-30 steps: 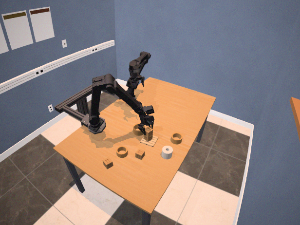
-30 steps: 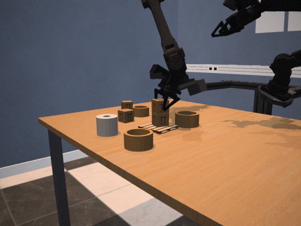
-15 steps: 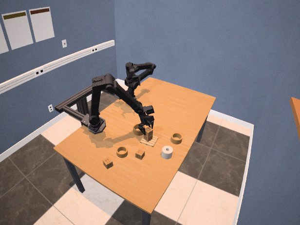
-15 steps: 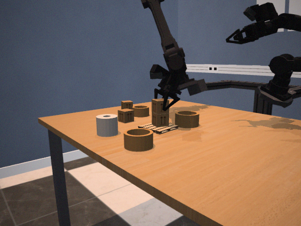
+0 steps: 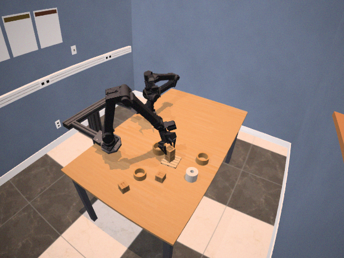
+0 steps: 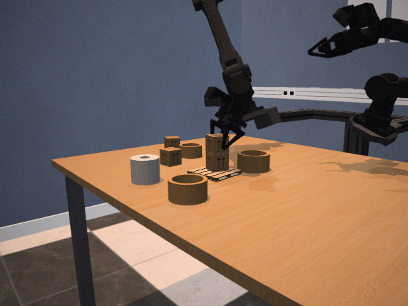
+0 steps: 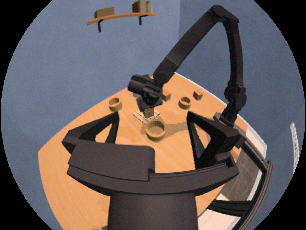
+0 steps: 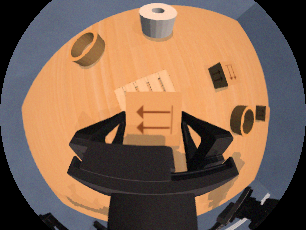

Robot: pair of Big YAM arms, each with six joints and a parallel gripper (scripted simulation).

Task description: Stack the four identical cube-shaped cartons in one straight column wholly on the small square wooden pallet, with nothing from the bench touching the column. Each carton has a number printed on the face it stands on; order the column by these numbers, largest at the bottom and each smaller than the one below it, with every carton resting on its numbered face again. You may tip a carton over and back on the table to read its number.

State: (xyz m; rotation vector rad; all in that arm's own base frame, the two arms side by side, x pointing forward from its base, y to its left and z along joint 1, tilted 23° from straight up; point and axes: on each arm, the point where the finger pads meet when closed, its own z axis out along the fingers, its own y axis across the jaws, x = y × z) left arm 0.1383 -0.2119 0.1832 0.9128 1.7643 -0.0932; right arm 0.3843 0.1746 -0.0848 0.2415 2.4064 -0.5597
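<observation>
The brown carton lies right at my right hand. Also, from my right hand: wooden pallet (8 cm below, 2 cm ahead).
</observation>
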